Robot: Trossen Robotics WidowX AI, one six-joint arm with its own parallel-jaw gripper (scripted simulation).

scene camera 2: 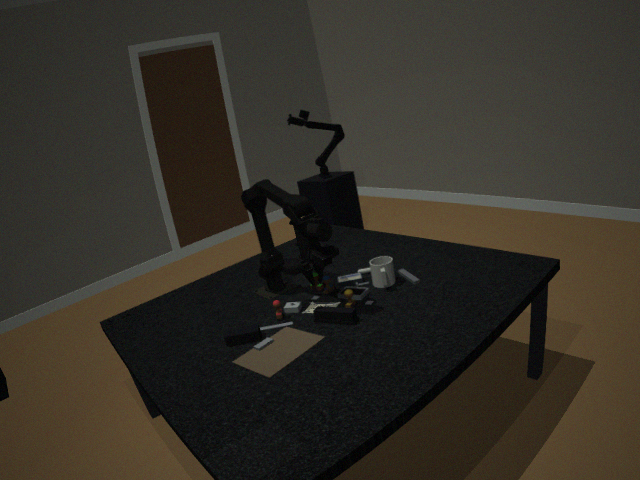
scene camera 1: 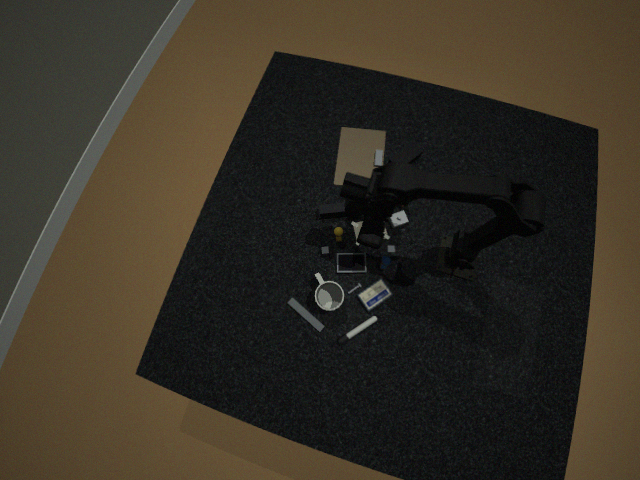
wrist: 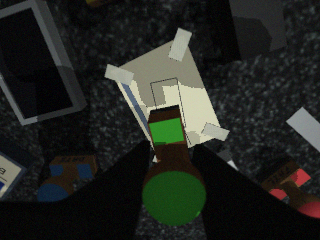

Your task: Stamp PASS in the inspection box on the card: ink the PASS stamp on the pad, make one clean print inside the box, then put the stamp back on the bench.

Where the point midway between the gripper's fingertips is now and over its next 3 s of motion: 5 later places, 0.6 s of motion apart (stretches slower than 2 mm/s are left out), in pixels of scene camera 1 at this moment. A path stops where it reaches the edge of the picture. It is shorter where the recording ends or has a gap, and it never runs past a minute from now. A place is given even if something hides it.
The gripper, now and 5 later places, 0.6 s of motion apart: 373,222; 363,205; 354,187; 353,191; 352,194; 353,195
